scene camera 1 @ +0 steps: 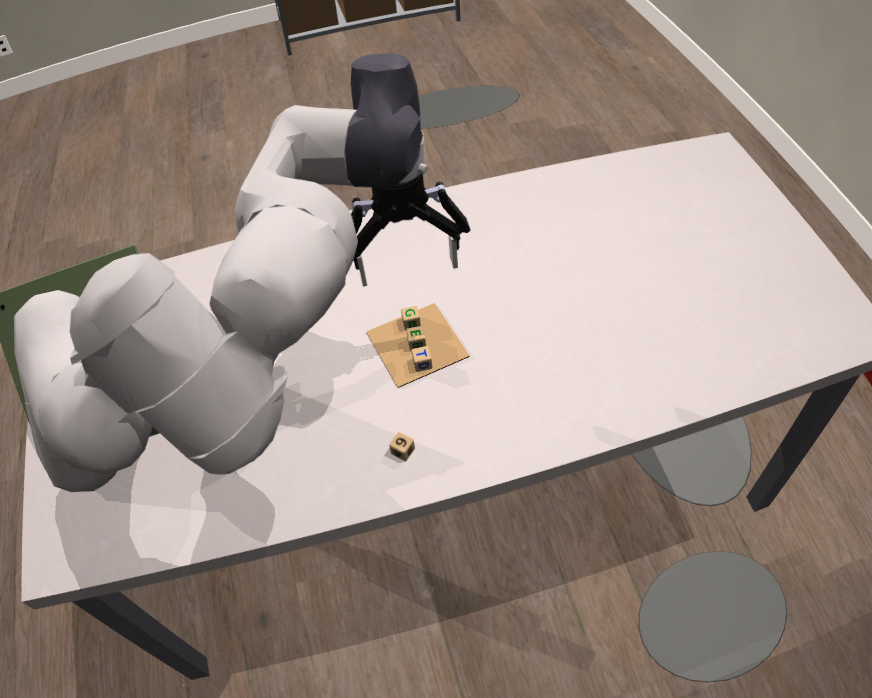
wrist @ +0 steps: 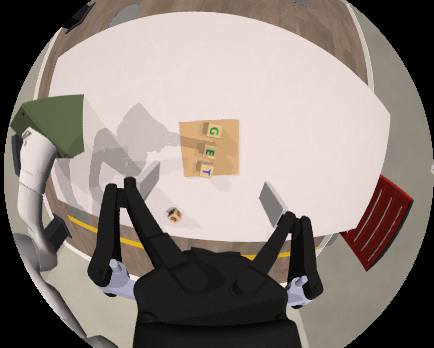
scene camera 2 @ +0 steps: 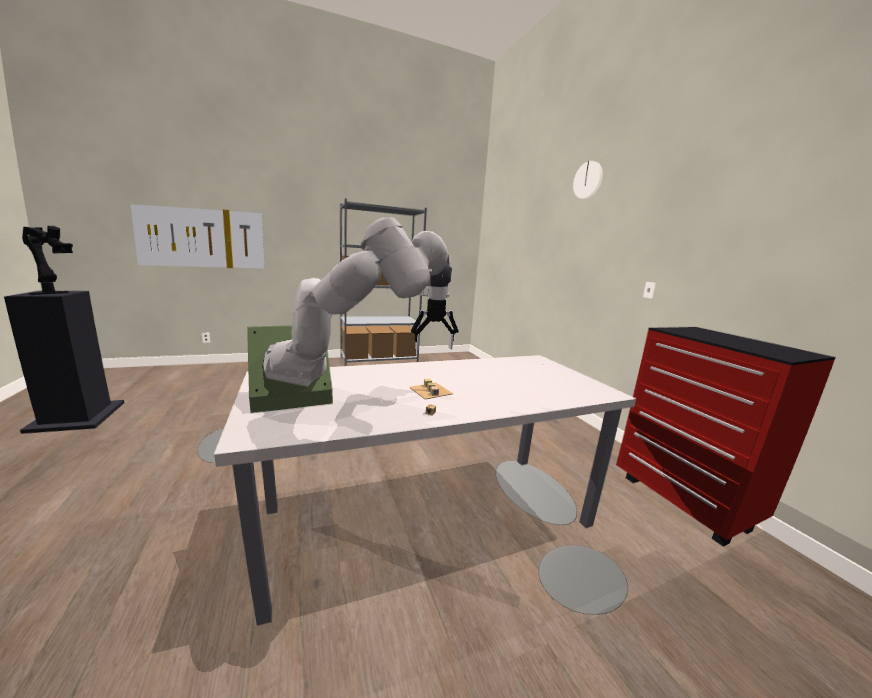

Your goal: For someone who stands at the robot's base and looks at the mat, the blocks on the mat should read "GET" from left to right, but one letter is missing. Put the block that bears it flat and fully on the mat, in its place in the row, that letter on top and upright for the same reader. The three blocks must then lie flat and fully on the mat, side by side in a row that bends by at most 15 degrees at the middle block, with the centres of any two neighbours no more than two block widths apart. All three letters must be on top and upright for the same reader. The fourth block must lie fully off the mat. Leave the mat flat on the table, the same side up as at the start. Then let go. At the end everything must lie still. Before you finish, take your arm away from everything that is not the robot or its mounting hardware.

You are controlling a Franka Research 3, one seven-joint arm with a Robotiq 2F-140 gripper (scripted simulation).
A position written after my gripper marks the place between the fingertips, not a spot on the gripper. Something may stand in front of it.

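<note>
My gripper (scene camera 1: 409, 271), tan mat (scene camera 1: 390, 340). Again my gripper (wrist: 212, 180), again the tan mat (wrist: 193, 137). Also my gripper (scene camera 2: 433, 349).
</note>
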